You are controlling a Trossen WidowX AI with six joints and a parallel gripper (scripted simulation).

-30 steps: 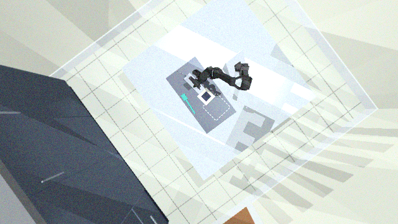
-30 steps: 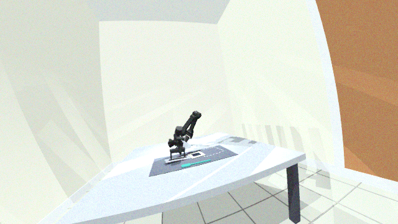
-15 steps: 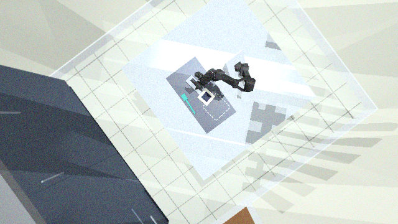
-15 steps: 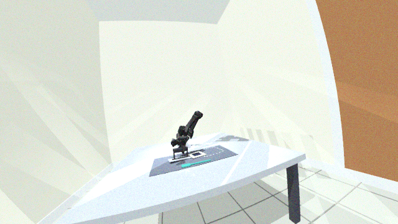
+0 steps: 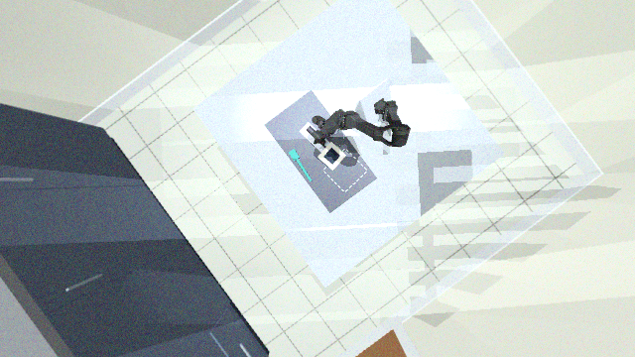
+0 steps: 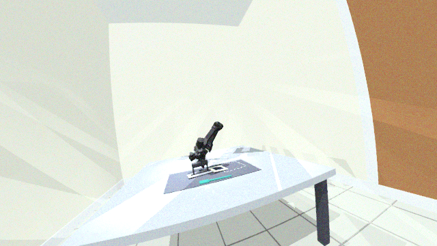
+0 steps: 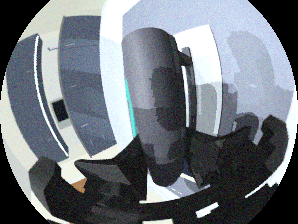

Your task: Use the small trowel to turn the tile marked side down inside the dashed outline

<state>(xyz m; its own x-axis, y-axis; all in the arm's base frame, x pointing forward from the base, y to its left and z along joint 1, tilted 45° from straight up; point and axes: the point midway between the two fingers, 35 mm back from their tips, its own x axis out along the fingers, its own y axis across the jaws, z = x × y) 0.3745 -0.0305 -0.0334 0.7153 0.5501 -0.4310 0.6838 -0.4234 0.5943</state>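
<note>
Right now the grey mat is 5 cm to the left of my gripper tip and 7 cm below it. Also, from my gripper tip: white tile 4 cm behind, 11 cm to the left, 5 cm below; then teal trowel 14 cm ahead, 3 cm to the left, 5 cm below.
</note>
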